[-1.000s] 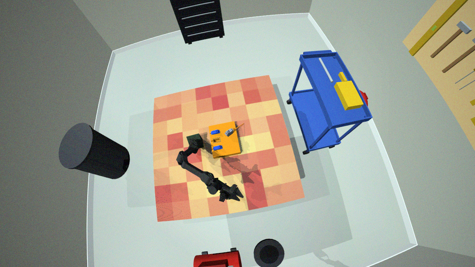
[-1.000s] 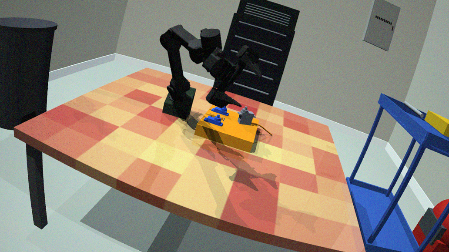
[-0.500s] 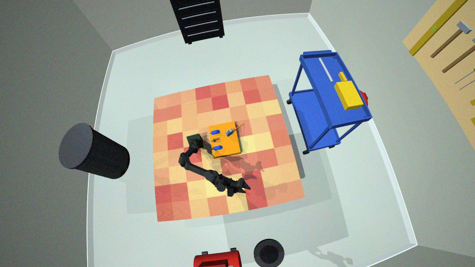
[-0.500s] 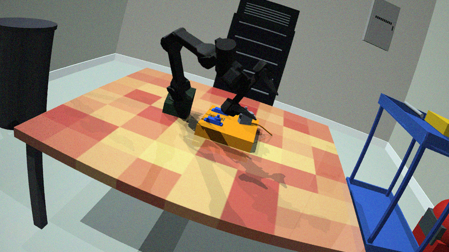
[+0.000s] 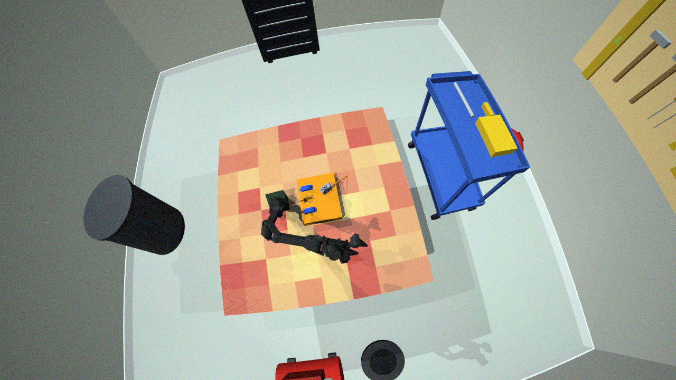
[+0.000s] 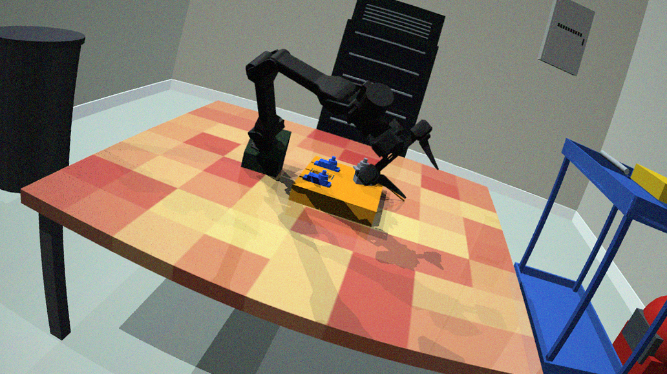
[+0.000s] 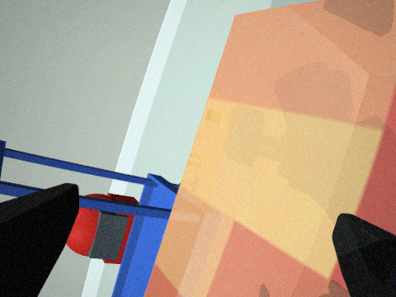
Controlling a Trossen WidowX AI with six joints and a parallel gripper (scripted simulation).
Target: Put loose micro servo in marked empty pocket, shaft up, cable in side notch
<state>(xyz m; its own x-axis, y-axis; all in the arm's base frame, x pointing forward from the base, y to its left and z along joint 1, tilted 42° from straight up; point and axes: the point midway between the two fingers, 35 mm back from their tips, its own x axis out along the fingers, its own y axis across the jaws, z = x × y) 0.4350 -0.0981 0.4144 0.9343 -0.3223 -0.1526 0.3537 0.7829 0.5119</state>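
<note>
The deck lies 19 cm behind my gripper tip, 38 cm to the left of it and 22 cm below it.
</note>
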